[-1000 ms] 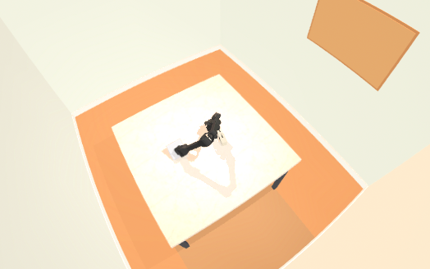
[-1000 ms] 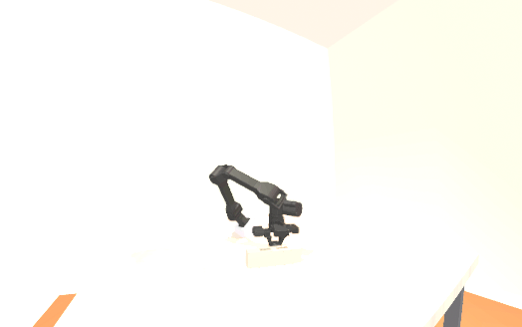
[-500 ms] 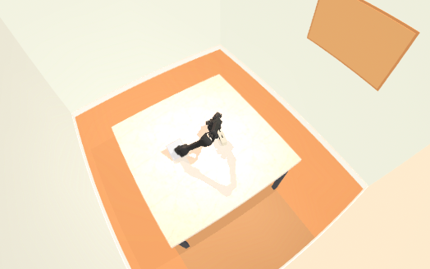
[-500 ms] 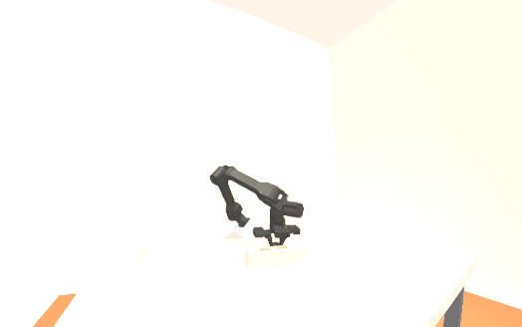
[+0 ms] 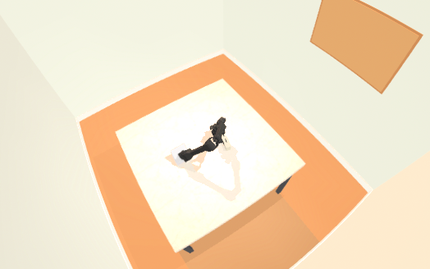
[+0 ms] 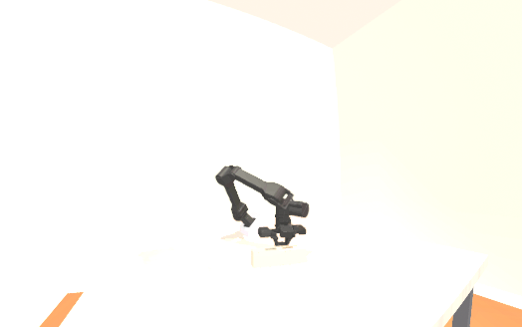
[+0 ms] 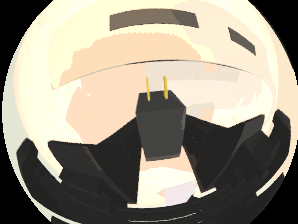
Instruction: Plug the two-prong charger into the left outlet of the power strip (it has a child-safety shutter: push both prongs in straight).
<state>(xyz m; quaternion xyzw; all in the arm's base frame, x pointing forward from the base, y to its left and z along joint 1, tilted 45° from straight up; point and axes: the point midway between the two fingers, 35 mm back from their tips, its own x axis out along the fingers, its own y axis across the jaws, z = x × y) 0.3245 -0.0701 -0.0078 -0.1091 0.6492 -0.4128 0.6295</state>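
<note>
My gripper tip is now 1 cm to the left of the two-prong charger, 1 cm below it and 1 cm short of it.
</note>
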